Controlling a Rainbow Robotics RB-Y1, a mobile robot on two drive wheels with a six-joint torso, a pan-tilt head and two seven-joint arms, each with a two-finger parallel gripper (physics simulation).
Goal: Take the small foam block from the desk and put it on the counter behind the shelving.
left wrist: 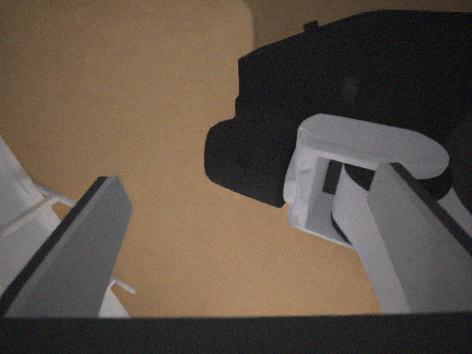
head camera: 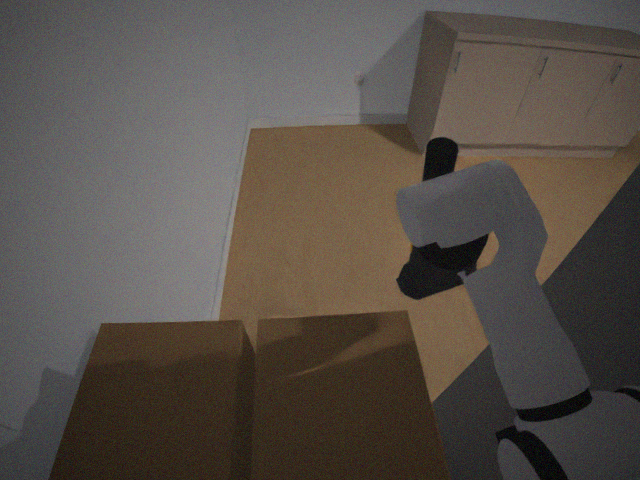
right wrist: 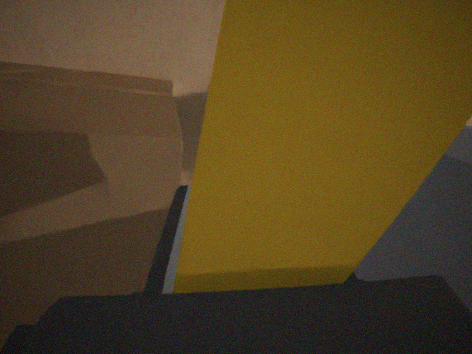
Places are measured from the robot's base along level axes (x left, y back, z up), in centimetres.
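Pixels of known places: left gripper, fingertip midpoint: (left wrist: 245,187); right gripper, fingertip midpoint: (head camera: 431,289).
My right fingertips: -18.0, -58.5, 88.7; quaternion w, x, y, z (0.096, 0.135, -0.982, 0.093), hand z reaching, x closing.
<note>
Behind a point stands the place of what it marks, as x, y, z.
The yellow foam block (right wrist: 310,140) fills much of the right wrist view. My right gripper (right wrist: 240,197) {-18.0, -58.5, 88.7} is shut on it; one finger shows along the block's left side and the other is hidden behind the block. In the head view the block does not show, and the right arm (head camera: 522,310) {-16.6, -40.5, 112.5} is bent with its black wrist end over the floor. My left gripper (left wrist: 245,187) {23.1, 30.8, 59.4} is open, with its fingers wide apart and no object between them. A low pale cabinet (head camera: 485,93) {-102.1, -235.2, 53.7} with a flat top stands at the upper right; whether it is the named counter I cannot tell.
Two brown box-like units (head camera: 155,413) {28.1, -37.5, 81.0} (head camera: 341,408) {-2.4, -40.3, 81.0} stand side by side at the bottom, close in front. A pale wall (head camera: 129,155) {52.3, -94.1, 92.8} runs along the left. A dark grey surface (head camera: 594,289) {-44.6, -54.5, 94.7} lies at the right, behind the arm. The robot's black base (left wrist: 350,65) {15.9, 33.7, 16.9} shows in the left wrist view.
</note>
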